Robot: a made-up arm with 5 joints.
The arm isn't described. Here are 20 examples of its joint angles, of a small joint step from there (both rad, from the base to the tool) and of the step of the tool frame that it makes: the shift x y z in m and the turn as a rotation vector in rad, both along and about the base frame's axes.
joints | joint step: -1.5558 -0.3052 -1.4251 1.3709 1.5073 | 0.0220 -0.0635 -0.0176 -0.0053 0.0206
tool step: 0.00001 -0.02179 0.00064 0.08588 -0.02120 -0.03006
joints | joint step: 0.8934 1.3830 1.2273 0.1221 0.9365 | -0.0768 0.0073 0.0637 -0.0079 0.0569
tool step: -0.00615 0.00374 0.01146 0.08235 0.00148 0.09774
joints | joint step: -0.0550 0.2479 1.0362 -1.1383 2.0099 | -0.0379 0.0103 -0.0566 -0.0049 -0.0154
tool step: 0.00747 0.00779 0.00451 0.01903 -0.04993 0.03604
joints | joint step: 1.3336 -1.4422 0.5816 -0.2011 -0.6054 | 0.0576 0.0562 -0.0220 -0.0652 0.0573
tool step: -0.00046 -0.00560 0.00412 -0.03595 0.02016 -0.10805
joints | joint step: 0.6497 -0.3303 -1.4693 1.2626 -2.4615 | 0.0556 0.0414 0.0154 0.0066 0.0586
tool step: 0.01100 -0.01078 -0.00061 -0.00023 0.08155 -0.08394
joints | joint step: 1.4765 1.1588 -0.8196 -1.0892 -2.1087 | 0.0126 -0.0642 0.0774 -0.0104 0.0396
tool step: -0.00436 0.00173 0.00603 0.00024 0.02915 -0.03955
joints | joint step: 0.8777 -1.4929 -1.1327 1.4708 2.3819 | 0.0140 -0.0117 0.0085 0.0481 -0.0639
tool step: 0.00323 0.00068 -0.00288 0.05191 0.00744 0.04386
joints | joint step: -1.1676 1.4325 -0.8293 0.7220 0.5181 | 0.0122 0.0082 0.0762 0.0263 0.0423
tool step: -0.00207 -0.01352 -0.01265 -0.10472 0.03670 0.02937
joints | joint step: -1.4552 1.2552 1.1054 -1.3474 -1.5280 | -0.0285 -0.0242 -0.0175 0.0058 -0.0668
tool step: -0.00166 0.00624 -0.00006 0.03938 0.03254 -0.02755
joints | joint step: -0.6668 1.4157 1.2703 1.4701 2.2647 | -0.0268 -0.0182 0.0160 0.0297 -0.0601
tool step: 0.00139 0.00081 0.00279 -0.04142 0.00186 0.07827
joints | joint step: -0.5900 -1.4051 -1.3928 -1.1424 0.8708 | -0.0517 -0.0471 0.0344 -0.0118 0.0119
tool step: 0.00667 -0.01276 -0.00832 0.02085 -0.01527 0.06032
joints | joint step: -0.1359 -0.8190 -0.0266 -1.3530 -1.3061 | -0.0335 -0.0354 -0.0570 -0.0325 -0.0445
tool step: -0.01999 -0.00279 0.00151 -0.00904 -0.12776 0.06779
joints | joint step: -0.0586 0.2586 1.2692 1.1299 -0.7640 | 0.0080 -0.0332 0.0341 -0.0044 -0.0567
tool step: -0.00376 -0.00059 0.00181 -0.04988 -0.00623 -0.03446
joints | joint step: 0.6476 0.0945 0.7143 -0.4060 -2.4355 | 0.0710 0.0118 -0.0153 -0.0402 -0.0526
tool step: -0.00801 -0.01418 0.00206 0.01030 -0.06473 -0.09053
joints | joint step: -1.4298 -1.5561 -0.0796 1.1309 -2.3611 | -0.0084 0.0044 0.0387 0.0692 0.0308
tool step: 0.00179 0.00910 -0.00438 -0.11503 -0.01219 -0.00498
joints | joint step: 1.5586 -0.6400 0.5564 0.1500 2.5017 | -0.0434 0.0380 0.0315 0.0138 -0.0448
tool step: 0.00802 -0.00465 -0.01315 0.08475 -0.04171 0.03854
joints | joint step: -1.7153 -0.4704 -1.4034 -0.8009 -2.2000 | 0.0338 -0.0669 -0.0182 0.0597 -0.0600
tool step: -0.00118 -0.02106 -0.00825 0.03205 -0.05025 -0.00747
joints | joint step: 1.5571 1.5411 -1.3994 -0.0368 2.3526 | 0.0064 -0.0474 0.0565 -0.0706 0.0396
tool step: -0.00225 -0.00128 0.00789 -0.06190 0.03885 -0.00346
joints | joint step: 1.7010 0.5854 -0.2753 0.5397 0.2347 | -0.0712 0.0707 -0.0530 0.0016 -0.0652
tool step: 0.02099 -0.00627 -0.01013 0.01518 -0.04420 0.02180
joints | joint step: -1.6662 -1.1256 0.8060 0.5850 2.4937 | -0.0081 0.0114 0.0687 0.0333 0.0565
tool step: -0.00125 0.00268 -0.01618 -0.10749 -0.06462 0.02598
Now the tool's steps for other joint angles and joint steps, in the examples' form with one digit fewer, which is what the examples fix.
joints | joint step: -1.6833 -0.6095 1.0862 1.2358 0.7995 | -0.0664 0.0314 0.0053 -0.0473 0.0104
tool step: -0.0074 0.0008 -0.0037 0.0103 0.0029 0.0767
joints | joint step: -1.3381 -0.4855 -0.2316 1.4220 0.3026 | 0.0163 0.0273 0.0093 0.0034 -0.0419
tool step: 0.0037 0.0050 -0.0049 -0.0314 0.0400 -0.0441
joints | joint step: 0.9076 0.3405 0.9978 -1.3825 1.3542 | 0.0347 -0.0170 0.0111 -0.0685 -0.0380
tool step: -0.0060 -0.0029 0.0054 -0.0366 -0.0750 -0.0316
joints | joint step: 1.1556 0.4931 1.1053 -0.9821 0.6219 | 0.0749 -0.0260 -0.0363 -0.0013 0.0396
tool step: -0.0079 -0.0127 0.0055 -0.0713 0.0072 -0.0530
